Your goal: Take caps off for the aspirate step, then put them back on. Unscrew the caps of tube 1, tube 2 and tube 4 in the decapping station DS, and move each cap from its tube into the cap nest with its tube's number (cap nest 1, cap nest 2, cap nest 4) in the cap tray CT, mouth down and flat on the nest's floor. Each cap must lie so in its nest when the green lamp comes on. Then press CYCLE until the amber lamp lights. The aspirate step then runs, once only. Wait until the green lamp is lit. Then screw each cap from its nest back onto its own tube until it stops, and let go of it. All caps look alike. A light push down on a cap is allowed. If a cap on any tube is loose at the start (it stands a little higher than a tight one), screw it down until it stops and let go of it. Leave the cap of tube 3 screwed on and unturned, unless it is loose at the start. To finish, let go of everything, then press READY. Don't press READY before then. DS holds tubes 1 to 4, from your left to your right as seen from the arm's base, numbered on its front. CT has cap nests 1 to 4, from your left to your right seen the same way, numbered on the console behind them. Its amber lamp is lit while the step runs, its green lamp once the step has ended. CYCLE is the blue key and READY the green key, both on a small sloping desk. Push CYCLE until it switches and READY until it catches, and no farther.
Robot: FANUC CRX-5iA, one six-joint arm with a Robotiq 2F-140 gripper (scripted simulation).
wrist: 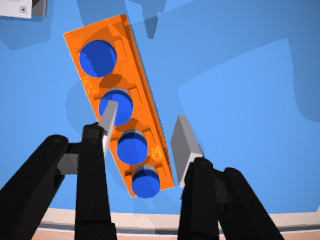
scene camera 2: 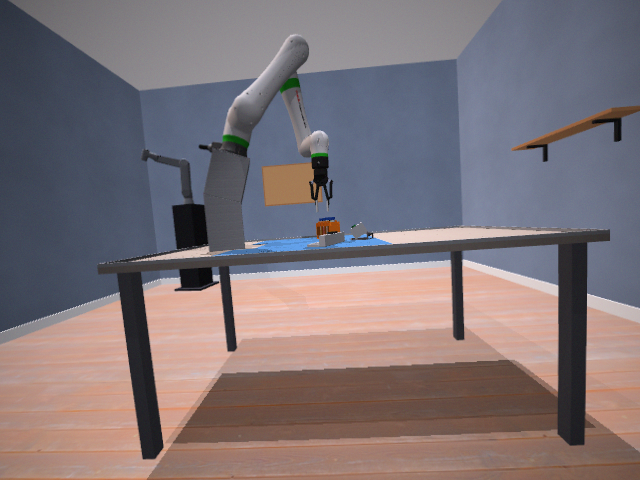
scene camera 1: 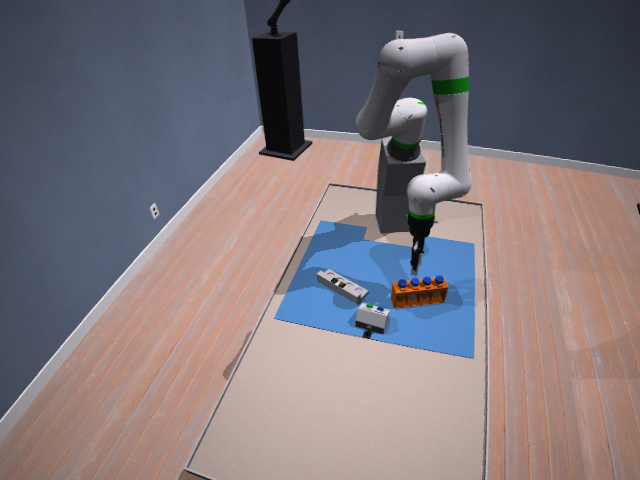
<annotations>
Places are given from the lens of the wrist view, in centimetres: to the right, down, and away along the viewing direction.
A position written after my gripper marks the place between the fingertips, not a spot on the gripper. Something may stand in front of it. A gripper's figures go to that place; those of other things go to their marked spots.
my gripper (wrist: 145,122): -1, 0, 21
blue cap (wrist: 132,149): -3, 3, 26
</annotations>
